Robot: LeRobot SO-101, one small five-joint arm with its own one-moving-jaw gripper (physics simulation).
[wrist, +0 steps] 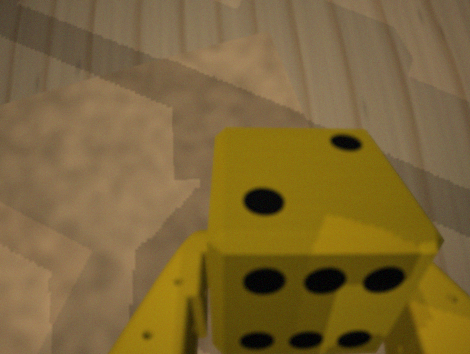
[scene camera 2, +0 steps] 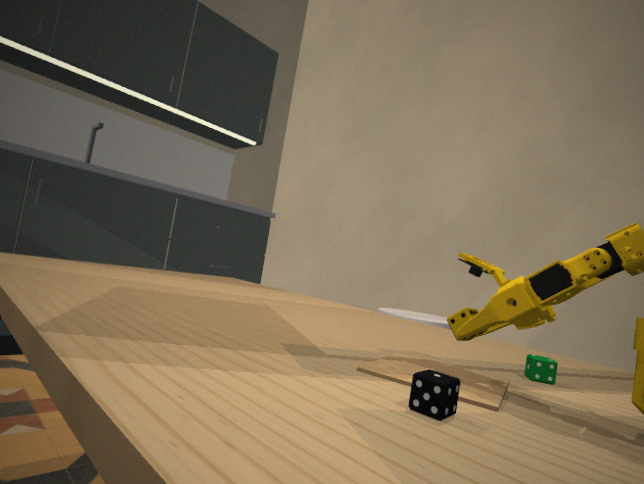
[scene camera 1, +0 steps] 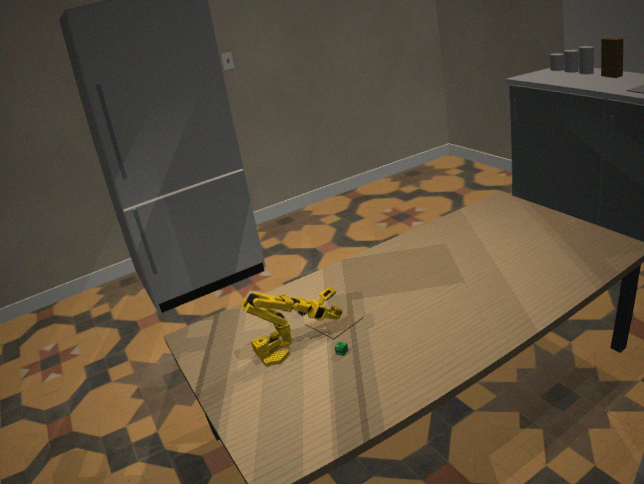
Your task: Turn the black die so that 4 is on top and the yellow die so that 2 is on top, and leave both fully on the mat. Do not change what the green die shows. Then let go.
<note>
I see a mat (scene camera 2: 479,389), a yellow die (wrist: 312,234), a black die (scene camera 2: 434,394) and a green die (scene camera 2: 541,369).
The mat is seen too in the wrist view (wrist: 112,174). The wrist view misses the black die: it is out of frame. The wrist view does not show the green die: it is out of frame.
</note>
